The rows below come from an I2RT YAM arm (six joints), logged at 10 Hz.
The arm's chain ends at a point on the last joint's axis. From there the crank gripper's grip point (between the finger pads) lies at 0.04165 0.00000 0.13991 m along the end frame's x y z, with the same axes.
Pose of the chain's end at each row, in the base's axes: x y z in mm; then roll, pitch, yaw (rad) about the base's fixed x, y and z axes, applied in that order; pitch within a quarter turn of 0, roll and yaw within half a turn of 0:
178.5 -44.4 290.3 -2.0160 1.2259 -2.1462
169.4 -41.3 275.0 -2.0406 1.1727 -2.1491
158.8 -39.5 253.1 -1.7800 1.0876 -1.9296
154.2 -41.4 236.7 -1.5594 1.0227 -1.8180
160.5 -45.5 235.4 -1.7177 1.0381 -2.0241
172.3 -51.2 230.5 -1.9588 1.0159 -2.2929
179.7 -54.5 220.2 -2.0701 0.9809 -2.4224
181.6 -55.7 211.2 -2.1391 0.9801 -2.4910
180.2 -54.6 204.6 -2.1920 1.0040 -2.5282
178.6 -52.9 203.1 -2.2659 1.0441 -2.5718
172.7 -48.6 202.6 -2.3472 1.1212 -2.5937
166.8 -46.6 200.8 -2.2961 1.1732 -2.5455
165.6 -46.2 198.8 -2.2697 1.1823 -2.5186
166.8 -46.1 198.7 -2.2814 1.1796 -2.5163
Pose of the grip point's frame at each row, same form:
307.6 -77.4 230.7 -2.0160 1.2259 -2.1462
297.0 -74.1 212.1 -2.0406 1.1727 -2.1491
289.2 -81.6 202.7 -1.7800 1.0876 -1.9296
284.2 -98.0 202.0 -1.5594 1.0227 -1.8180
283.4 -109.3 189.1 -1.7177 1.0381 -2.0241
284.7 -119.5 167.2 -1.9588 1.0159 -2.2929
285.1 -125.5 148.3 -2.0701 0.9809 -2.4224
284.3 -125.7 134.7 -2.1391 0.9801 -2.4910
283.6 -121.0 125.7 -2.1920 1.0040 -2.5282
284.2 -112.9 122.1 -2.2659 1.0441 -2.5718
284.6 -97.2 122.5 -2.3472 1.1212 -2.5937
283.0 -94.3 126.5 -2.2961 1.1732 -2.5455
282.9 -93.8 126.2 -2.2697 1.1823 -2.5186
284.4 -92.0 125.4 -2.2814 1.1796 -2.5163

